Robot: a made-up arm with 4 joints.
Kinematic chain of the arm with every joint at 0, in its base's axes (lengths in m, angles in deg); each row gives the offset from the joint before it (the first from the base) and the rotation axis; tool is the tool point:
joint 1: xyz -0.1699 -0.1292 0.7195 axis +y
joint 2: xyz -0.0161 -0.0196 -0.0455 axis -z
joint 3: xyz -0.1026 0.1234 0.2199 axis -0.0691 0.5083 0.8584
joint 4: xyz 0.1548 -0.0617 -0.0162 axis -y
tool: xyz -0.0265 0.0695 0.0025
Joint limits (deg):
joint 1: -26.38..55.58
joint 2: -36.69..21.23
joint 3: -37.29..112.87
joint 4: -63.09..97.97
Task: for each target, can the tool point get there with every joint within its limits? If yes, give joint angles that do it. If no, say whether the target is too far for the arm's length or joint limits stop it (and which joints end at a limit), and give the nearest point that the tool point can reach.
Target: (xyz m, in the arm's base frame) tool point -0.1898 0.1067 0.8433
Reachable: yes | joints 27.90 16.27 97.90 -21.93
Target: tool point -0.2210 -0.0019 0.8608
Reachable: yes | joints -1.33 -20.41 9.37 16.34
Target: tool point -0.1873 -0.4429 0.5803
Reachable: no: joint limits stop it (at a limit: joint 1, joint 2, joint 3, joint 4) | nearest point 0.0005 -0.1204 0.7912 | short by 0.429 m
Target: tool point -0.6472 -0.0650 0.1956
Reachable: no: too far | nearest point -0.4591 -0.0909 0.6493 | short by 0.492 m
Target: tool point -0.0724 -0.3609 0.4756
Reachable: no: joint limits stop it (at a limit: joint 1, joint 2, joint 4) | nearest point -0.0017 -0.0908 0.7573 | short by 0.397 m
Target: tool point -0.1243 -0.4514 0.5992
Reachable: no: joint limits stop it (at a limit: joint 1, joint 2, joint 3, joint 4) | nearest point 0.0005 -0.1204 0.7912 | short by 0.402 m
